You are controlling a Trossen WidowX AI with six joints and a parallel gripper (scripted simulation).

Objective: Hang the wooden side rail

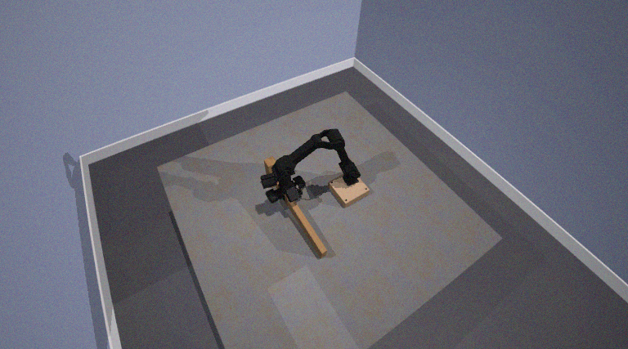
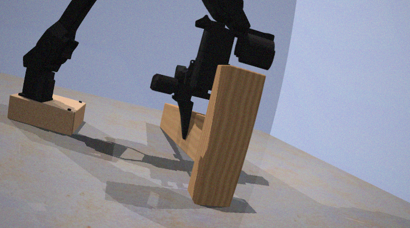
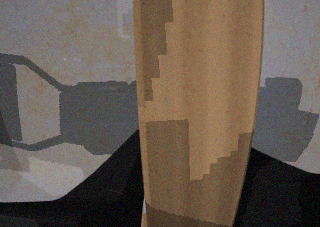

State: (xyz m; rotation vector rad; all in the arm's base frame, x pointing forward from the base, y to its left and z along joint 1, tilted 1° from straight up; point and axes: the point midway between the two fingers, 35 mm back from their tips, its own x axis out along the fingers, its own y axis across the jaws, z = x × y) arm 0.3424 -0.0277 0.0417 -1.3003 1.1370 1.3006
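Now: the headboard post 15 cm to the right of my gripper tip, 4 cm above it and 2 cm ahead of it.
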